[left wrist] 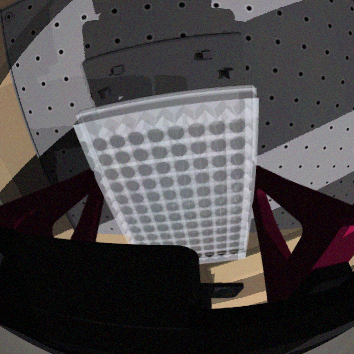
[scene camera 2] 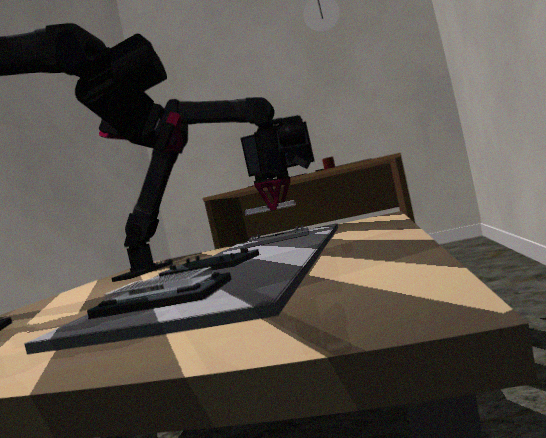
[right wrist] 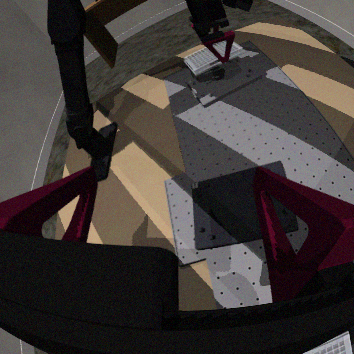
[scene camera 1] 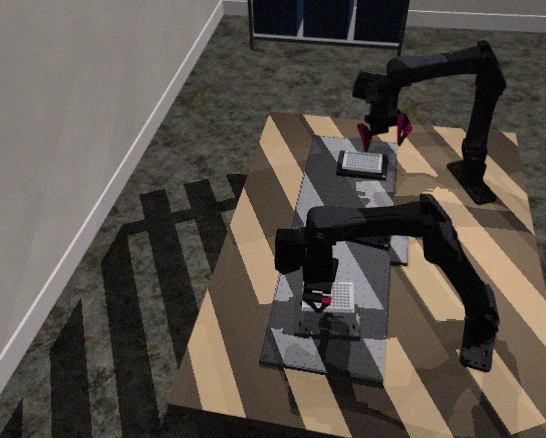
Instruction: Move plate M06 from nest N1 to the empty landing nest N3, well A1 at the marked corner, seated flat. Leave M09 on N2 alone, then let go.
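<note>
Plate M06 (scene camera 1: 342,296) (scene camera 2: 251,211) (left wrist: 175,170) (right wrist: 204,61), pale with many wells, is held by my left gripper (scene camera 1: 318,307) (scene camera 2: 273,207) (right wrist: 219,53), shut on its two long sides. It hangs roughly level above dark nest N1 (scene camera 1: 345,328) (scene camera 2: 300,232) (right wrist: 241,83), not touching it. Plate M09 (scene camera 1: 361,161) (scene camera 2: 172,280) sits on nest N2 (scene camera 1: 350,175) at the back in scene camera 1. Landing nest N3 (scene camera 2: 220,261) (right wrist: 237,207) is bare; my left arm mostly hides it in scene camera 1. My right gripper (scene camera 1: 384,146) (right wrist: 174,175) is open and empty, above N2's right back side in scene camera 1. No A1 mark is readable.
The nests stand on a perforated grey board (scene camera 1: 287,345) (scene camera 2: 272,305) (right wrist: 200,117) on the wooden table (scene camera 1: 225,385) (scene camera 2: 400,320). My left arm (scene camera 1: 370,222) reaches over the middle of the board. A wooden shelf (scene camera 2: 400,185) stands beyond the table in scene camera 2.
</note>
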